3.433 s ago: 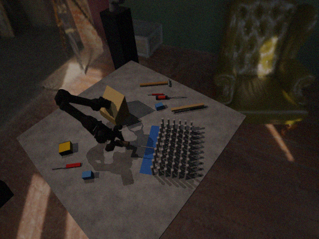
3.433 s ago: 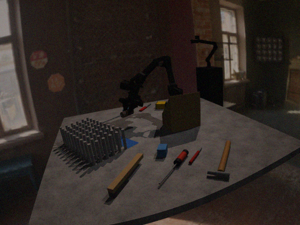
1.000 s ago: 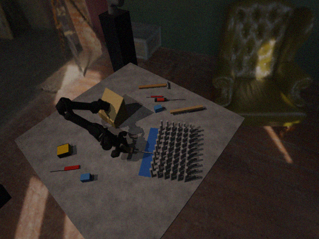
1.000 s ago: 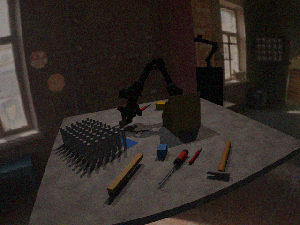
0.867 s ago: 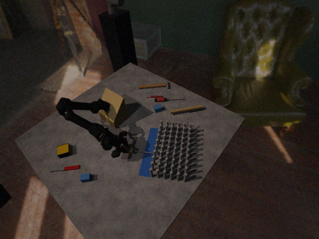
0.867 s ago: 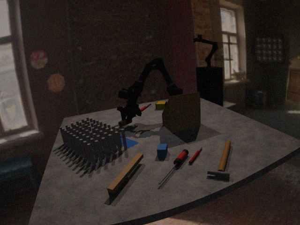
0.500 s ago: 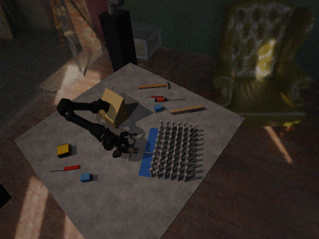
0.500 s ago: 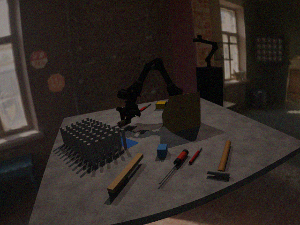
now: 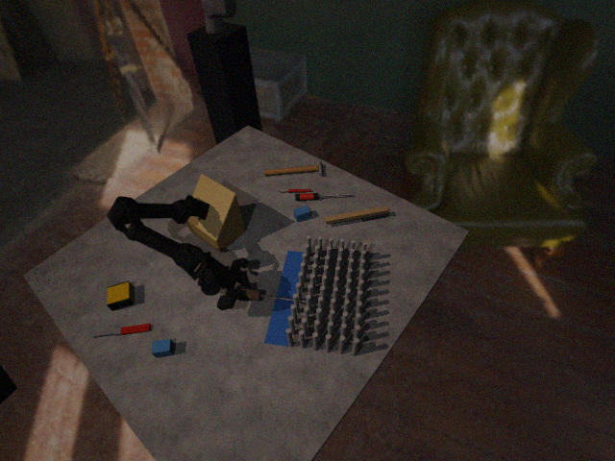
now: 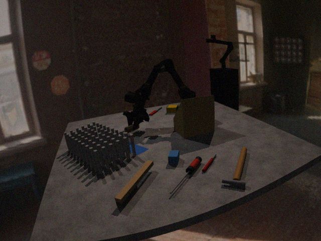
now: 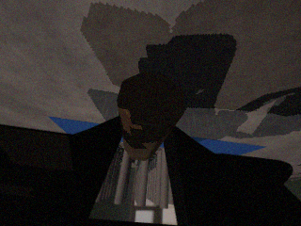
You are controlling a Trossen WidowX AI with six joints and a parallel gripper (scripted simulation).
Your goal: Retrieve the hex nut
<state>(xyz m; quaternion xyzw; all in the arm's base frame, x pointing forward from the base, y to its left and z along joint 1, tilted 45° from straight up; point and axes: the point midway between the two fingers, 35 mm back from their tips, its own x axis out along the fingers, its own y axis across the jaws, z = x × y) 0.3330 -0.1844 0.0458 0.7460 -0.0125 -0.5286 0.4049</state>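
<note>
My gripper tip is now 100 mm short of the blue taped strip, 90 mm to the right of it and 30 mm above it. From my gripper tip the other things lie so: brown-handled hook tool: 90 mm ahead, 40 mm to the left; yellow block: 410 mm behind, 260 mm to the right, 10 mm below.
</note>
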